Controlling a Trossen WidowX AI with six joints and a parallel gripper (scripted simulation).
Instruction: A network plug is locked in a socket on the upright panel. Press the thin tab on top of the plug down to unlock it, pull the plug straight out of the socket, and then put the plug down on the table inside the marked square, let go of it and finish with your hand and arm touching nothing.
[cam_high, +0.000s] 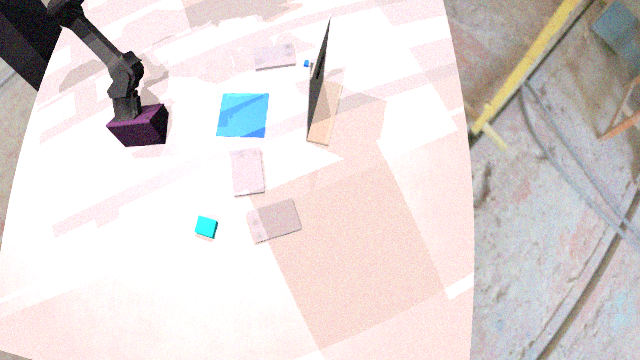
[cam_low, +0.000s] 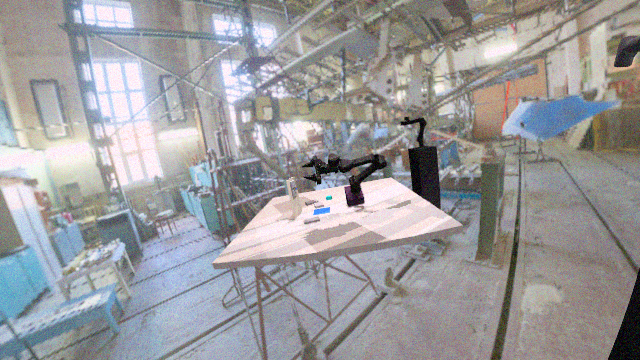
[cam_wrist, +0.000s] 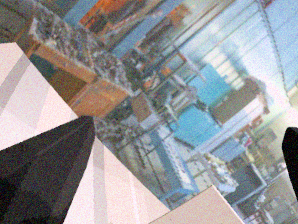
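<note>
The network plug lies 100 mm ahead of my gripper tip, 200 mm to the right of it and 130 mm below it. Round my gripper tip: upright panel: 120 mm ahead, 200 mm to the right, 210 mm below; blue square: 60 mm behind, 210 mm to the right, 340 mm below; cyan cube: 140 mm behind, 480 mm to the right, 330 mm below.
</note>
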